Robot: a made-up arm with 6 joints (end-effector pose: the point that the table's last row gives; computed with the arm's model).
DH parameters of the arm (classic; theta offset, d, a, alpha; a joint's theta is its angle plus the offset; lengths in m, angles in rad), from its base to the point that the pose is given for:
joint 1: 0 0.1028 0 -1.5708
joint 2: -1.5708 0 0.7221 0
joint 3: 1.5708 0.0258 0 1.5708
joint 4: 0 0.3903 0 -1.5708
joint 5: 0 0 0 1.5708
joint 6: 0 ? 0 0
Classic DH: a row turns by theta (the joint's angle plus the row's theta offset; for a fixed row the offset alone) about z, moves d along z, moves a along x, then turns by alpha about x.
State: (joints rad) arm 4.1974 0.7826 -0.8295 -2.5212 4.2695 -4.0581
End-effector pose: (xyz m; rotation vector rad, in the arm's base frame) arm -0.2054 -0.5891 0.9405 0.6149 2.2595 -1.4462
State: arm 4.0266 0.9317 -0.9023 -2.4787 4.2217 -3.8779
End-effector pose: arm -0.3562 -0.6157 0.8435 1.0119 2.1829 -1.2821
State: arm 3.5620 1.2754 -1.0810 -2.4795 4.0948 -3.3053
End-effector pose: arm -0.7329 -0.4454 0.5831 2.1095 1.4227 -0.8984
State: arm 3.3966 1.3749 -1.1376 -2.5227 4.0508 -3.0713
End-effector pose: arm -0.8246 -0.3187 0.5008 2.4191 0.9370 -0.7856
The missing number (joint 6, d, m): 0.163
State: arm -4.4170 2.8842 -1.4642 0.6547 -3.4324 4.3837
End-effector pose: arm -0.1744 0.3869 -0.5970 1.6827 1.0781 -0.6066
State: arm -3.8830 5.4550 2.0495 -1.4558 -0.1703 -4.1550
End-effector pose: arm -0.0246 -0.0497 0.7827 1.4682 -0.9717 -2.5533
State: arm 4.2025 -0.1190 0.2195 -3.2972 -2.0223 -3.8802
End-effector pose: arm -0.0415 -0.0805 1.1228 1.8178 1.9745 -1.4977
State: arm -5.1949 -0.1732 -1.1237 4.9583 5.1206 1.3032
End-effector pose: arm -0.4170 -0.4277 0.9021 -0.0872 -1.6767 0.0465
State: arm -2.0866 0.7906 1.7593 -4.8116 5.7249 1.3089
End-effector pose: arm -0.4544 -0.6794 0.1768 1.3605 -1.9034 -0.3643
